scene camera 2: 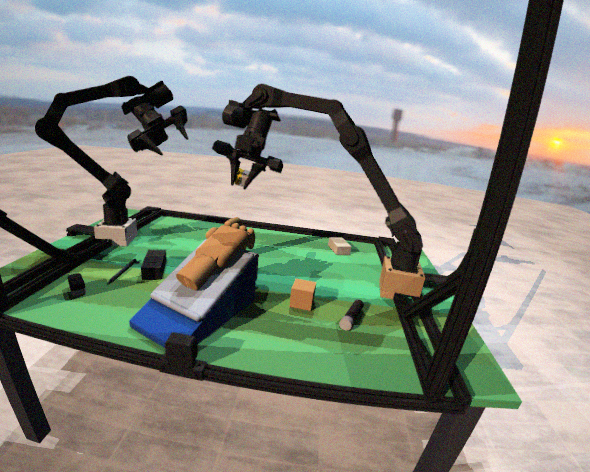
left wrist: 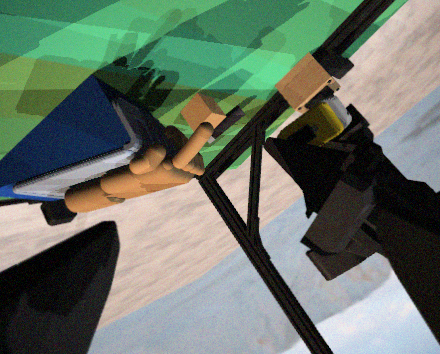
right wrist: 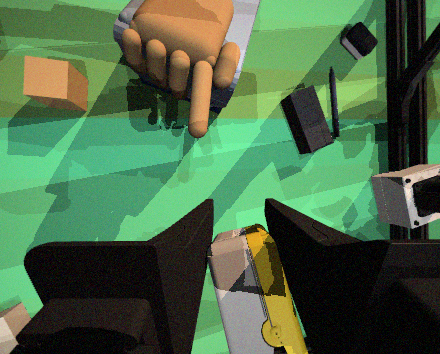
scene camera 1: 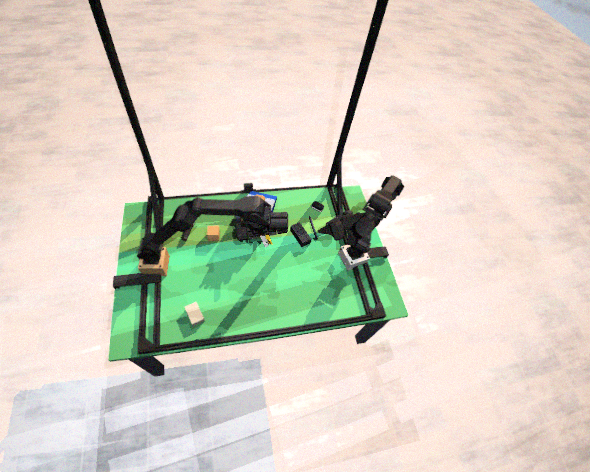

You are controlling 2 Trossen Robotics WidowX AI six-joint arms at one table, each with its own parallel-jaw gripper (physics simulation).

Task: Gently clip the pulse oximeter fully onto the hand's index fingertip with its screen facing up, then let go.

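Places are measured from the left arm's base along level axes (x down, y left, z ahead), in centimetres.
Pixels of known places: left gripper, fingertip midpoint: [scene camera 2: 175,146] [left wrist: 248,227] [scene camera 1: 322,227]; right gripper, fingertip midpoint: [scene camera 2: 238,187] [left wrist: 271,139] [right wrist: 239,205] [scene camera 1: 264,233]; left arm's base, link origin: [scene camera 2: 115,222] [right wrist: 428,195] [scene camera 1: 355,252]; right arm's base, link origin: [scene camera 2: 404,266] [left wrist: 318,98] [scene camera 1: 152,257].
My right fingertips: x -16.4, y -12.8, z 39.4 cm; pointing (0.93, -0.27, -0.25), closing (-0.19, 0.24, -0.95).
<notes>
Ahead of a thing's pixels: the offset from my right fingertips to its middle.
The white-and-yellow pulse oximeter {dy +3.7, dx -2.0, dz +0.8 cm} [scene camera 1: 266,240] [scene camera 2: 242,177] [left wrist: 325,124] [right wrist: 242,300] is between the fingers of my right gripper [scene camera 2: 239,184] [right wrist: 239,205], which is shut on it high above the table. In the right wrist view its white and yellow halves lie side by side; its screen cannot be made out. The tan hand [scene camera 2: 220,247] [left wrist: 132,182] [right wrist: 185,30] rests on a sloped support. Its index finger [left wrist: 192,146] [right wrist: 201,100] sticks out past the other fingers, bare and apart from the oximeter. My left gripper [scene camera 2: 174,146] is open and empty, up at the left in scene camera 2.
The blue support {dy -24.8, dx +19.1, dz -6.2 cm} [scene camera 2: 162,319] [left wrist: 65,135] has a pale pad. An orange block {dy -19.6, dx +19.8, dz +17.0 cm} [scene camera 1: 213,233] [scene camera 2: 302,294] [right wrist: 46,77] and flashlight {dy -25.6, dx +21.0, dz +27.6 cm} [scene camera 2: 351,315] lie to its right in scene camera 2; a black box {dy -6.4, dx +20.5, dz -21.2 cm} [scene camera 2: 153,265] [right wrist: 306,120], pen {dy -9.1, dx +21.8, dz -29.2 cm} [scene camera 2: 122,271] and small dark box {dy -19.2, dx +20.7, dz -36.2 cm} [scene camera 2: 76,285] left; a pale block {dy +14.5, dx +20.8, dz +34.2 cm} [scene camera 2: 339,245] farther back.
</notes>
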